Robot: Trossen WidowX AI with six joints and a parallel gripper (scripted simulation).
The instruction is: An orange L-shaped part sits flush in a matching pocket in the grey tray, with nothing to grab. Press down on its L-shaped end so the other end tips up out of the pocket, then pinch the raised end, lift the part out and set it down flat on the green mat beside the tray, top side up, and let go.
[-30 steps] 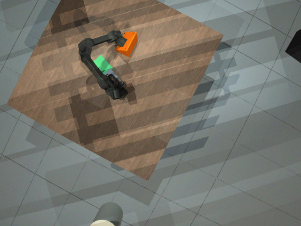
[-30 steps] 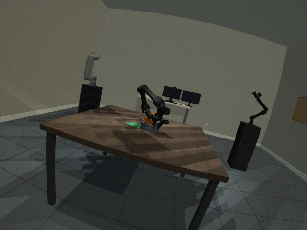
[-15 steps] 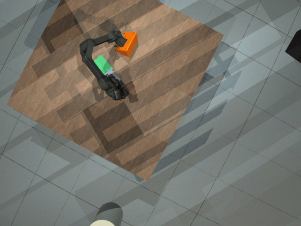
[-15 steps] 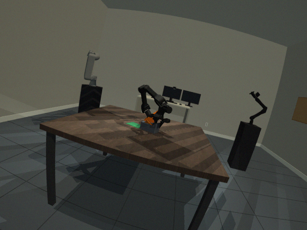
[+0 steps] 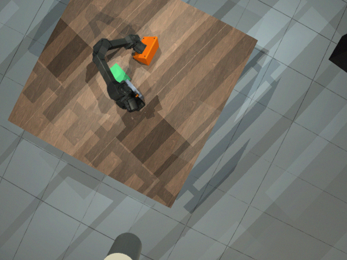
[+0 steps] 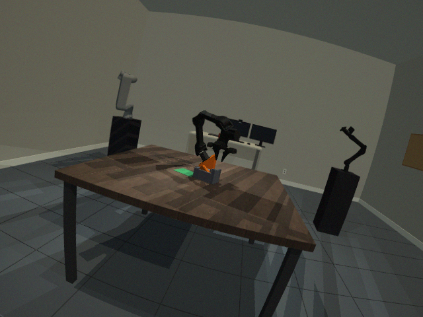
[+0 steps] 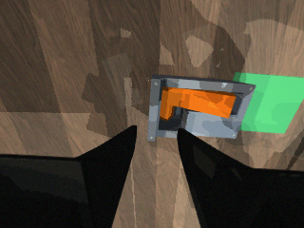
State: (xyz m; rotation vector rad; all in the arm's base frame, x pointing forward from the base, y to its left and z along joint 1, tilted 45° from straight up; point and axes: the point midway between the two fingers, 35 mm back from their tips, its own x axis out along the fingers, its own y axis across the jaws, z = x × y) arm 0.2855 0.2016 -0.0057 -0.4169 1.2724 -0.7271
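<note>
My gripper tip is 100 mm above the orange L-shaped part, 40 mm to the left of it and 20 mm past it. The rest, counted from my gripper tip: green mat (210 mm to the right, 160 mm below, 60 mm behind); tray (160 mm below, 60 mm to the right, 20 mm behind).
</note>
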